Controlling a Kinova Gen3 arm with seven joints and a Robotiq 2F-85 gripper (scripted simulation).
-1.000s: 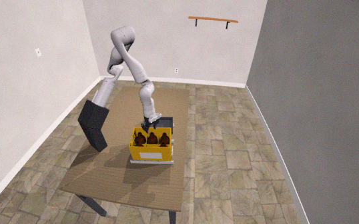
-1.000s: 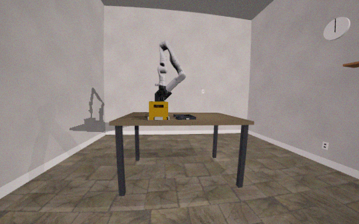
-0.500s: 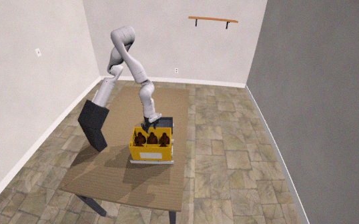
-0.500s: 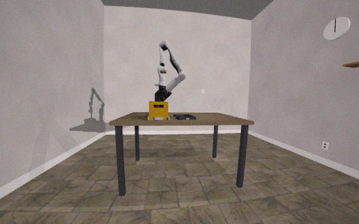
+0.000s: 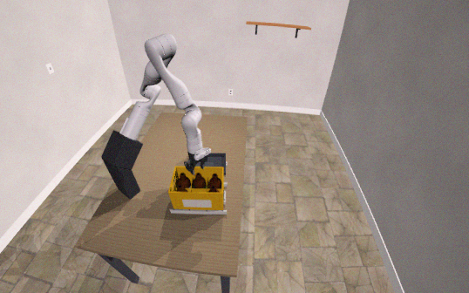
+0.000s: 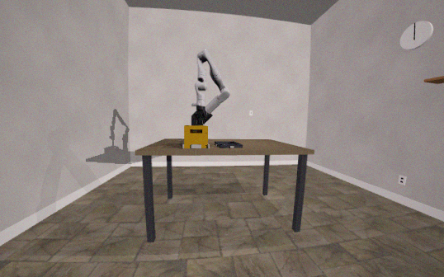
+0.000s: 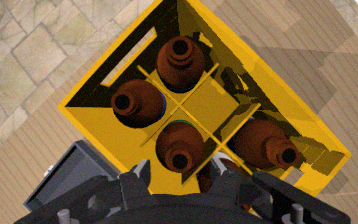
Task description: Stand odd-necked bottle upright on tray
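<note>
The yellow crate is 120 mm below my hand, 40 mm to the right of it and 10 mm ahead of it. The rest, counted from my hand: dark grey tray: 240 mm to the left, 190 mm below, 20 mm behind.
</note>
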